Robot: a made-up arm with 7 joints.
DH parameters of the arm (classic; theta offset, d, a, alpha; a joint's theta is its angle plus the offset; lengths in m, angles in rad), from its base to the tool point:
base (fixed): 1.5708 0.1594 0 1.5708
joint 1: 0 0.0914 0.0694 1.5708
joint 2: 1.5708 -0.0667 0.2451 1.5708
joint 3: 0 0.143 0.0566 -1.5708
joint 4: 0 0.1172 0.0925 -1.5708
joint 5: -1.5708 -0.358 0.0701 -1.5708
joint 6: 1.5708 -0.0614 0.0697 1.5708
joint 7: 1.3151 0 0.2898 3.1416
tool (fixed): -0.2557 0.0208 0 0
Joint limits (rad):
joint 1: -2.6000..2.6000
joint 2: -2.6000..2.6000
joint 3: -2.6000..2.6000
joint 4: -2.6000..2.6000
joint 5: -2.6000..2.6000
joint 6: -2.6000..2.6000
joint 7: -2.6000..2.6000
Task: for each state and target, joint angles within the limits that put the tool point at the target. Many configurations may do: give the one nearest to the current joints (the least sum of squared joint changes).
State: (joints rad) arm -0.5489 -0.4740 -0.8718 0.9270 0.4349 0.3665 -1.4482
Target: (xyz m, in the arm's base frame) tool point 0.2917 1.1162 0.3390
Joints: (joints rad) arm -0.2146 -0.7893 -0.8683 0.8984 0.5234 -0.0738 -1.4238
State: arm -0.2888 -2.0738 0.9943 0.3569 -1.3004 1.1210 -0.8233
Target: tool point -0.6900 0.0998 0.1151
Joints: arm -0.1491 -2.1348 0.8176 -0.2924 -0.8587 1.3005 -1.1813
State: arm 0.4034 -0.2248 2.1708 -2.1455 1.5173 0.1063 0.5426
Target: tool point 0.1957 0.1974 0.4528
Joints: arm 0.3091 -0.5055 1.6537 -2.2591 1.5238 -0.1199 1.4213
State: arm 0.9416 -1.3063 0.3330 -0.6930 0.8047 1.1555 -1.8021
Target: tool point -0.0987 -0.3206 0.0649
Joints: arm 1.0767 -1.8037 0.5656 -1.0528 0.8060 0.8834 -1.7949
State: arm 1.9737 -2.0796 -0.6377 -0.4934 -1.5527 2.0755 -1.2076
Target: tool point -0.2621 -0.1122 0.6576
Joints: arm 1.6706 -1.7382 -0.4746 -0.4401 -1.5829 2.5551 -1.1097
